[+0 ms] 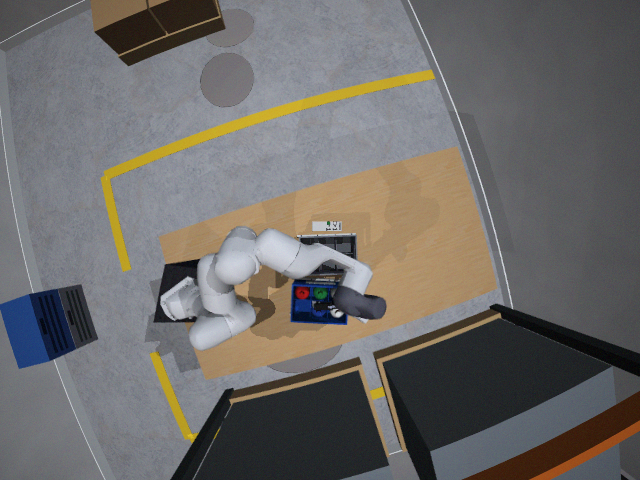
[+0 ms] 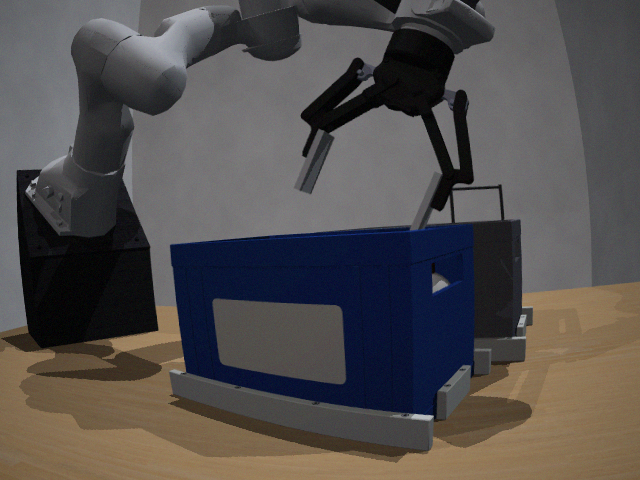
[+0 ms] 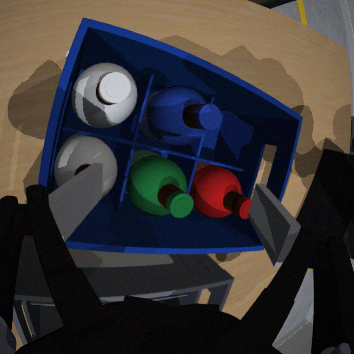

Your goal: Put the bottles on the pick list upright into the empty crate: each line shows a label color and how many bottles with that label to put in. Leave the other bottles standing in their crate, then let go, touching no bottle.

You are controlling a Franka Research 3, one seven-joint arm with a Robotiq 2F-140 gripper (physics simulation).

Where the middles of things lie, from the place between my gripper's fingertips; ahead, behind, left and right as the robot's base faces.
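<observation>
Green bottle [image 3: 156, 185]: my hand 110 mm above it, 30 mm to the right of it, 10 mm past it. From my hand: blue bottle [image 3: 178, 115], 110 mm below, 40 mm to the right, 60 mm behind; crate rail [image 2: 415, 431], 180 mm below, 90 mm behind, 90 mm to the right; red bottle [image 3: 216, 192], 110 mm below, 80 mm to the left, 90 mm behind.
</observation>
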